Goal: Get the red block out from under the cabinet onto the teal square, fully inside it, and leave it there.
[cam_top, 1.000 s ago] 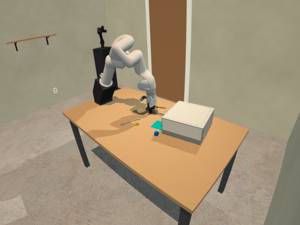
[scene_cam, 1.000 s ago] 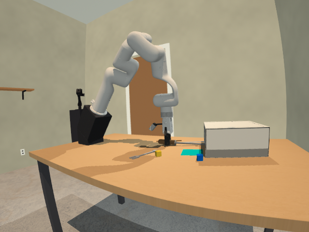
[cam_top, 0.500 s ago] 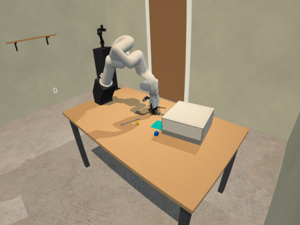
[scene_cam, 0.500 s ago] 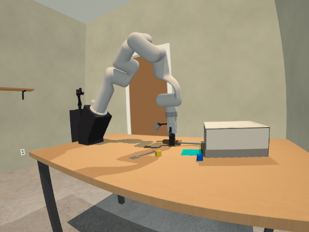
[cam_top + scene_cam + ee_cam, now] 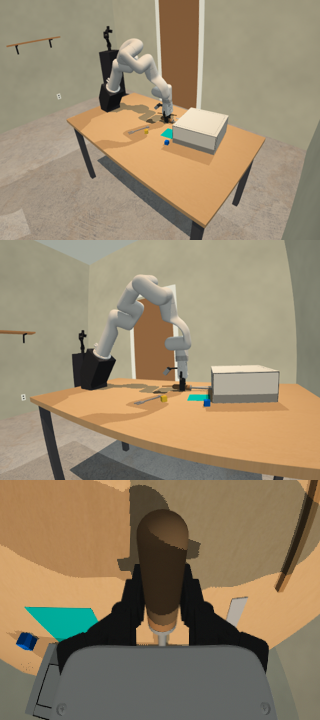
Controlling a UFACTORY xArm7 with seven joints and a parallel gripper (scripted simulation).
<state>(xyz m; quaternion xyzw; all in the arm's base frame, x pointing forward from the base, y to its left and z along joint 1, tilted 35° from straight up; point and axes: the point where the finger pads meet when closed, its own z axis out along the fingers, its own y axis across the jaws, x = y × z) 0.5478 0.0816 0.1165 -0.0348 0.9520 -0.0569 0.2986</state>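
The teal square is 14 cm to the right of my hand, 11 cm ahead of it and 2 cm below it. The rest, counted from my hand: yellow block 22 cm to the right, 5 cm behind, 1 cm below; grey rod 10 cm to the left, 10 cm ahead, 2 cm below; thin wooden stick 11 cm to the left, 7 cm behind, 2 cm below.
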